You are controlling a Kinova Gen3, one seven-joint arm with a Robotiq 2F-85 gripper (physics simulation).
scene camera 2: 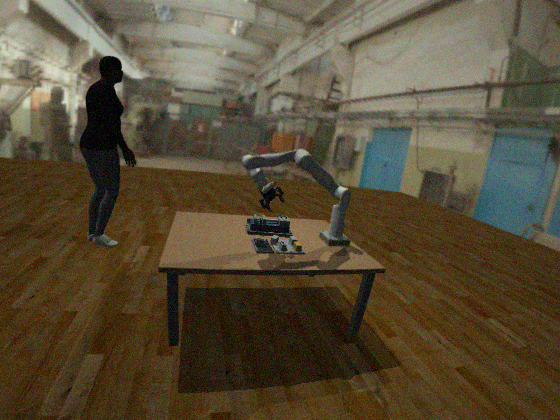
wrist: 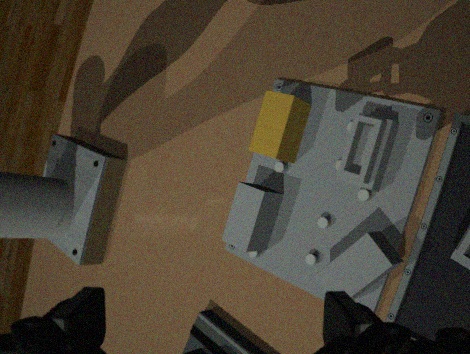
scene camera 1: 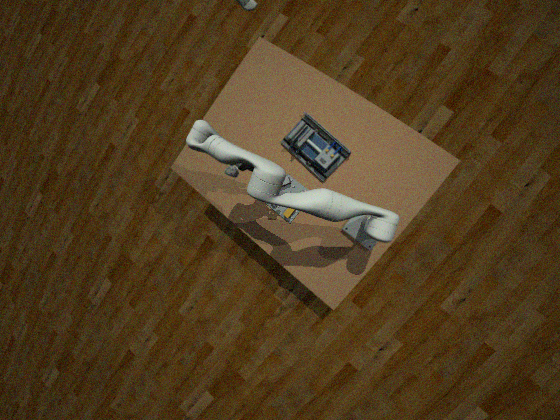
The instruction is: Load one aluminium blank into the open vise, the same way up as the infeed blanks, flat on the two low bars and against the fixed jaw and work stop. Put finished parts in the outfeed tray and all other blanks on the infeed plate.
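Frame: origin at the arm's base, x ahead, y left, z up, level; metres.
Seen in the pictures: gripper, between the fingertips: [scene camera 2: 277, 207] [wrist: 214, 315]; arm's base, origin of its link: [scene camera 2: 334, 234] [wrist: 57, 208].
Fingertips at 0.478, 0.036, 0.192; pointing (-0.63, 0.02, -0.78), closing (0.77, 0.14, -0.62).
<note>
Offsets run from my fingertips to a thing's top centre, as dx, dy, dz. "spot": to the spot under its first point. Level surfaces: height alone.
The vise assembly @(-0.064, -0.229, -0.134) [scene camera 1: 314, 146] [scene camera 2: 270, 226] is small in both scene views; its bars, jaws and stop cannot be told apart. A corner of a dark machined thing shows at the bottom of the wrist view. The infeed plate @(spot: -0.089, -0.018, -0.225) [wrist: 290, 261] bears a grey block @(-0.129, +0.019, -0.189) [wrist: 243, 215] standing near its edge, an angled grey block @(-0.015, -0.005, -0.189) [wrist: 362, 262], and a grey slotted part @(-0.026, +0.093, -0.190) [wrist: 356, 175] among white pegs. The dark outfeed tray [scene camera 2: 261, 245] [wrist: 416, 249] lies beside the plate; a light part @(spot: +0.066, +0.025, -0.191) [wrist: 464, 255] shows partly over it. My gripper [scene camera 2: 274, 204] [wrist: 214, 315] is open and empty, high above the table; the arm largely hides it in scene camera 1.
A yellow block @(-0.114, +0.109, -0.189) [scene camera 1: 290, 213] [scene camera 2: 297, 246] [wrist: 272, 125] stands at the infeed plate's corner. The robot base [scene camera 1: 356, 232] [scene camera 2: 335, 238] [wrist: 92, 200] is bolted to the table @(dz -0.233) [scene camera 1: 390, 145] [scene camera 2: 200, 245]. A person [scene camera 2: 102, 115] stands behind the table at the left. Arm shadows cross the table.
</note>
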